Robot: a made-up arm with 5 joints.
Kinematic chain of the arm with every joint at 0, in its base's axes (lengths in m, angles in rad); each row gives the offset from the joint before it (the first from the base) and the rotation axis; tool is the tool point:
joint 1: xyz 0 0 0.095 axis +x
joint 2: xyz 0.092 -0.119 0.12 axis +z
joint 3: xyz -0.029 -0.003 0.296 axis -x
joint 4: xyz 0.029 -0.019 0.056 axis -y
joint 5: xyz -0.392 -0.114 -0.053 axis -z
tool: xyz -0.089 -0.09 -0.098
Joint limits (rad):
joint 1: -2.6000..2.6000
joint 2: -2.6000..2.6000
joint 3: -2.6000..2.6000
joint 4: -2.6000..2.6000
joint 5: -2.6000..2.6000
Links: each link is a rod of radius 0.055 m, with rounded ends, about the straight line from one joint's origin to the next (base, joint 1, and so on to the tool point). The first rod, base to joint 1, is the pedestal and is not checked.
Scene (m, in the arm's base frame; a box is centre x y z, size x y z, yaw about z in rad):
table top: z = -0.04
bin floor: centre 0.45 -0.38 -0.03 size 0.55 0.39 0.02 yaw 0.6
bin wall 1: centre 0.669 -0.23 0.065 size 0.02 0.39 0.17 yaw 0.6
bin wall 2: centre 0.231 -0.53 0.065 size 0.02 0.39 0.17 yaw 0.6
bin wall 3: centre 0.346 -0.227 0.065 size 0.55 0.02 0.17 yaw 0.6
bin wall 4: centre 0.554 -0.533 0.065 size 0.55 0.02 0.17 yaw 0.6
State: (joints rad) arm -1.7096 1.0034 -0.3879 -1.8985 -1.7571
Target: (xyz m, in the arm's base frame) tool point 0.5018 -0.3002 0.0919
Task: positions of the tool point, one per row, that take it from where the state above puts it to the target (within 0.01 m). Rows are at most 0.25 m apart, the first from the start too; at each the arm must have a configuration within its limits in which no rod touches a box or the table.
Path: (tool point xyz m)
1: 0.3990 0.5830 0.5293
2: 0.4444 0.3873 0.6514
3: 0.4813 0.1716 0.6924
4: 0.5083 -0.0317 0.6537
5: 0.5243 -0.1946 0.5491
6: 0.5288 -0.2973 0.4017
7: 0.5213 -0.3312 0.2399
8: 0.5018 -0.3002 0.0919

